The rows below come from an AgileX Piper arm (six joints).
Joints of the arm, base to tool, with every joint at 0 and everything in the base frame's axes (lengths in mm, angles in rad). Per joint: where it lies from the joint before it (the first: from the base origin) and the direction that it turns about. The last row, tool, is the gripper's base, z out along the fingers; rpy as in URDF.
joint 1: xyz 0 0 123 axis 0 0 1
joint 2: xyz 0 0 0 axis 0 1 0
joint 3: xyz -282.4 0 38.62 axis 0 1 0
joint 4: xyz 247.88 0 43.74 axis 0.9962 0 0.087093
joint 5: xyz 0 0 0 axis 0 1 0
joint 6: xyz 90.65 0 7.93 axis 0.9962 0 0.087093
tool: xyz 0 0 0 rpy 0 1.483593 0
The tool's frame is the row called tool.
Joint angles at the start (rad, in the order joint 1, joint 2, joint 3, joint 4, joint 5, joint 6):
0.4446 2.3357 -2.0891 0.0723 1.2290 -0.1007
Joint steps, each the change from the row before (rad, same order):
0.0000 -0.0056 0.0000 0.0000 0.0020 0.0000
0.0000 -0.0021 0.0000 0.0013 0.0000 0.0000
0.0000 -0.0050 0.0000 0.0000 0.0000 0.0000
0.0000 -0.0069 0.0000 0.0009 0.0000 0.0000
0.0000 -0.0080 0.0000 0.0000 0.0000 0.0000
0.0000 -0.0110 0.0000 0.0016 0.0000 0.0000
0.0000 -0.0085 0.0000 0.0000 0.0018 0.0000
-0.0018 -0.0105 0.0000 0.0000 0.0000 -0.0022
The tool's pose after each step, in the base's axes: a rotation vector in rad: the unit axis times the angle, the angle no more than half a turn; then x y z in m. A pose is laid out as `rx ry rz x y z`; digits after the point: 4 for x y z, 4 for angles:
-0.7735 2.8641 0.1503 0.4401 0.2165 0.1954
-0.7726 2.8623 0.1526 0.4399 0.2166 0.1964
-0.7716 2.8574 0.1537 0.4396 0.2164 0.1988
-0.7699 2.8509 0.1565 0.4391 0.2162 0.2022
-0.7682 2.8431 0.1583 0.4385 0.2160 0.2061
-0.7654 2.8326 0.1630 0.4376 0.2157 0.2115
-0.7642 2.8260 0.1645 0.4367 0.2153 0.2156
-0.7625 2.8155 0.1661 0.4362 0.2141 0.2207

